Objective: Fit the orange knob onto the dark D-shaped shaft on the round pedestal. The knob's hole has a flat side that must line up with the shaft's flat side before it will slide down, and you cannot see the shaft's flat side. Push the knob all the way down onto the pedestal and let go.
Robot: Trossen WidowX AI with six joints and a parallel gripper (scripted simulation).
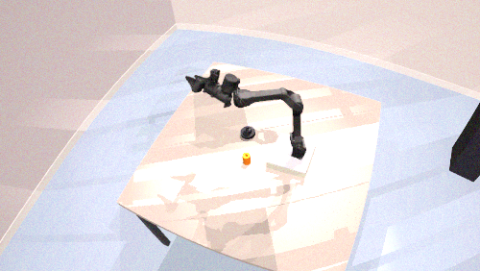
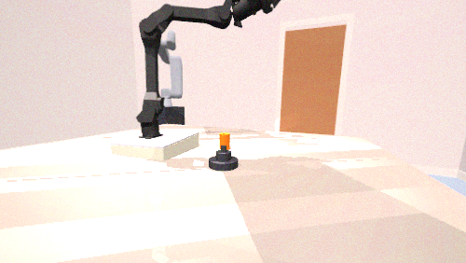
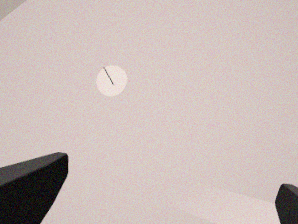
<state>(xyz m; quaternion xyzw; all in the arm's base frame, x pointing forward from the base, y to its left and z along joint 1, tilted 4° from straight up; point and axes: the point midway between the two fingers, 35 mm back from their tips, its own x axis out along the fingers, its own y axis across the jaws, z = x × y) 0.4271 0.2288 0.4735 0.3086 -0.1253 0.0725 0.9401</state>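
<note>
Right now my gripper tip is 21 cm past the orange knob, 5 cm to the left of it and 53 cm above it. The rest, counted from my gripper tip: pedestal (11 cm behind, 21 cm to the right, 53 cm below).
</note>
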